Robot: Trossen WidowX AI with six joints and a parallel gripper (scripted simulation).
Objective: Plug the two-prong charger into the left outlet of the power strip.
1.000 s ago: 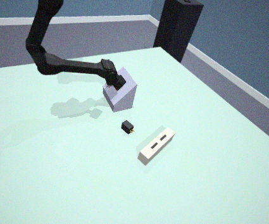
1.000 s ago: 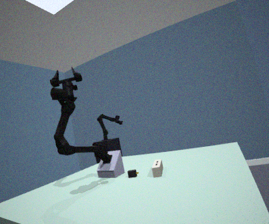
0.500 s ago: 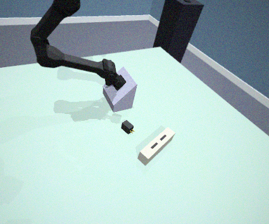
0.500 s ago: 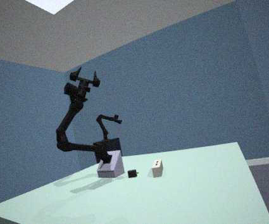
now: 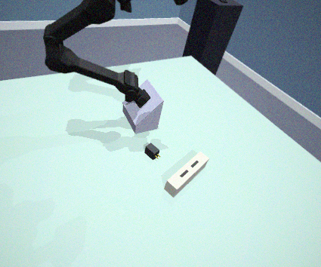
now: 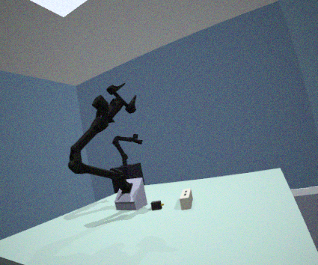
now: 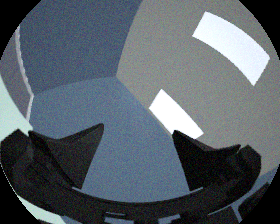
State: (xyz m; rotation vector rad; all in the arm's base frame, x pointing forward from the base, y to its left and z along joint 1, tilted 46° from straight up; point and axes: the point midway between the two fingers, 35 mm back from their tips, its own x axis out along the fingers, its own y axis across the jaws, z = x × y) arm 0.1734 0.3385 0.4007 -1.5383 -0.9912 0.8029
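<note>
My gripper tip is 640 mm above the dark charger, 50 mm short of it and 10 mm to the left of it.
</note>
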